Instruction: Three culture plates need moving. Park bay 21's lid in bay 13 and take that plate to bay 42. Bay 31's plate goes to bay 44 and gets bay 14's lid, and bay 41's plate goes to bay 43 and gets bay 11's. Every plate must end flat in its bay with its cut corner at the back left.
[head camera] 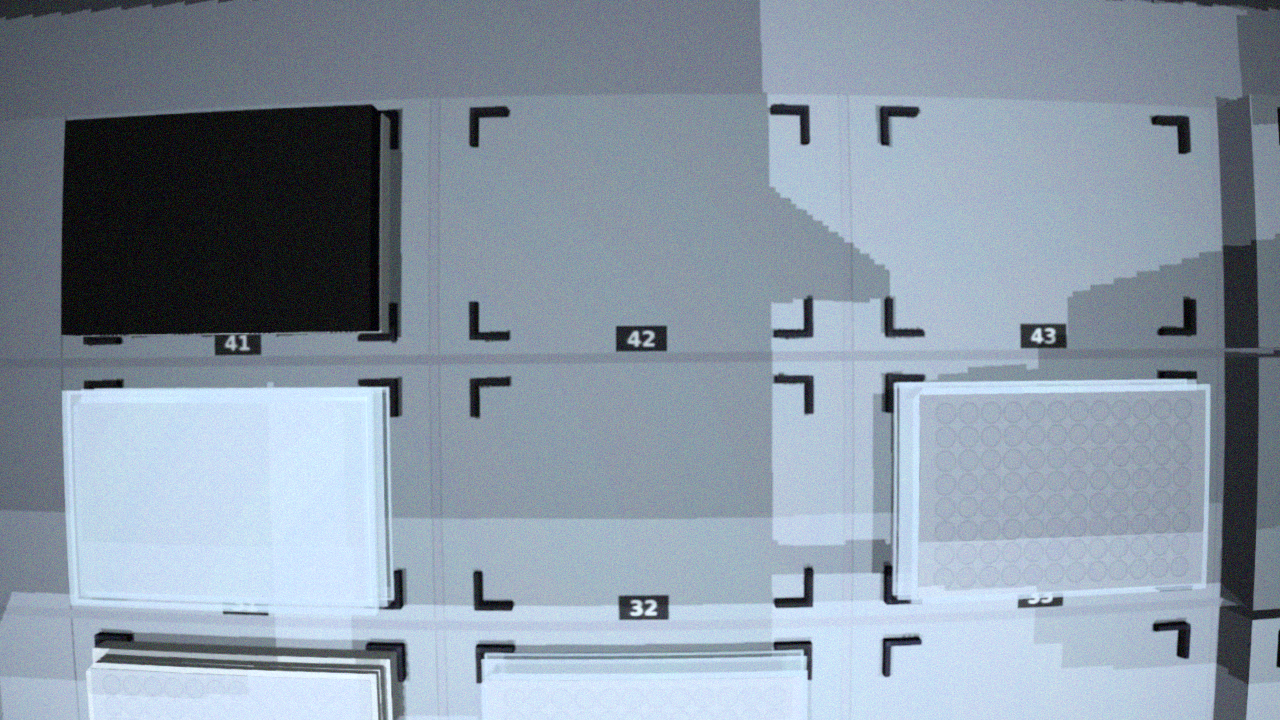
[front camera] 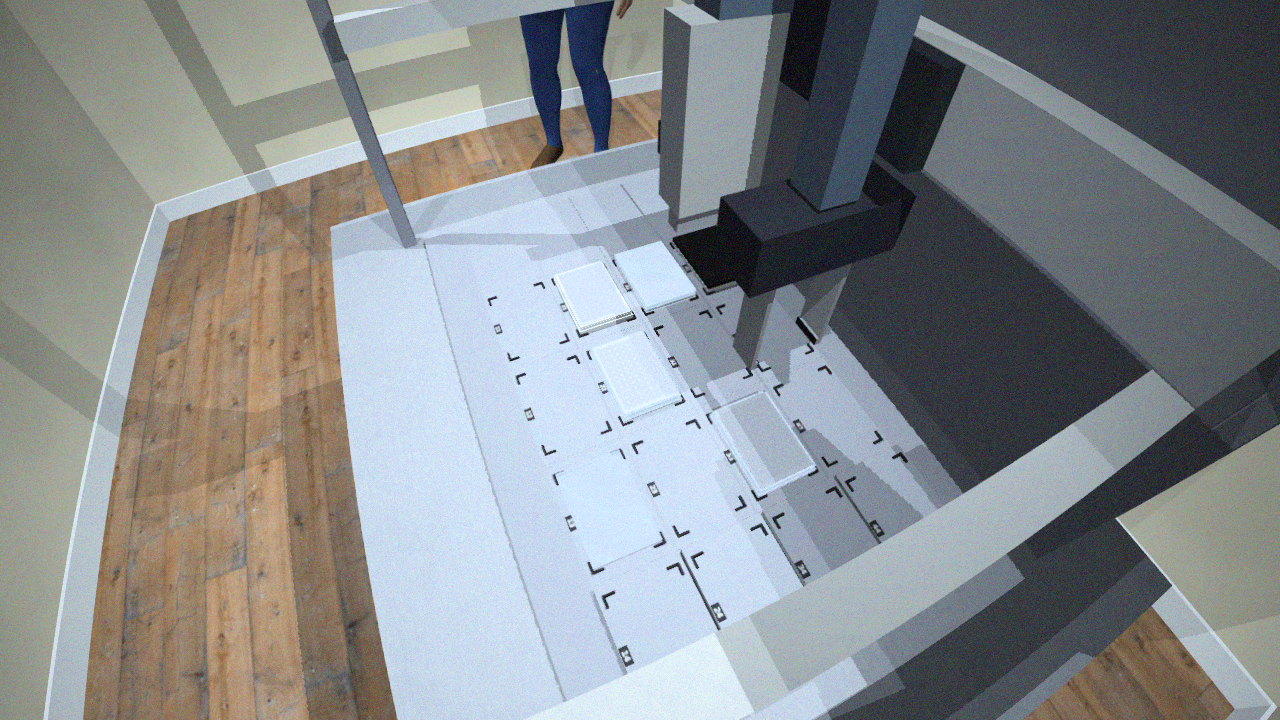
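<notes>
The gripper (front camera: 777, 344) visible. Plate lid (front camera: 611, 517). Plate lid (head camera: 247, 500).
</notes>
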